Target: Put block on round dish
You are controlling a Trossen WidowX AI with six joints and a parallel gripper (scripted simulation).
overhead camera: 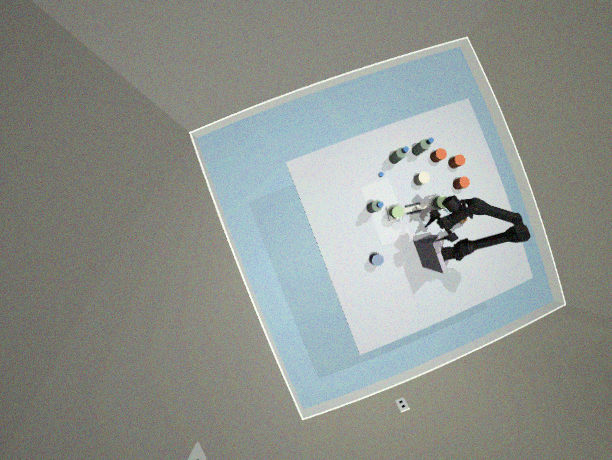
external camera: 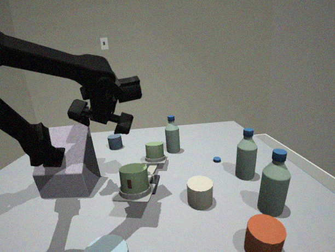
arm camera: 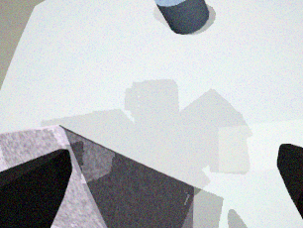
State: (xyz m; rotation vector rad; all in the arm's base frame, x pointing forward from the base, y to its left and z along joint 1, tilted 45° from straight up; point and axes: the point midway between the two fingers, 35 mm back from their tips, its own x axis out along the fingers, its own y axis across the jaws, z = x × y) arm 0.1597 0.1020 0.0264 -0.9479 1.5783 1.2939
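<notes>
Now: gripper tip 160 mm short of the grey block, 150 mm above it and 80 mm to the right of it. From my gripper tip the other things lie so: cream cylinder 290 mm ahead, 160 mm below, 140 mm to the right; then round light-blue dish 310 mm to the right, 190 mm below, 80 mm ahead; then grey balance 150 mm below, 150 mm ahead, 60 mm to the right.
</notes>
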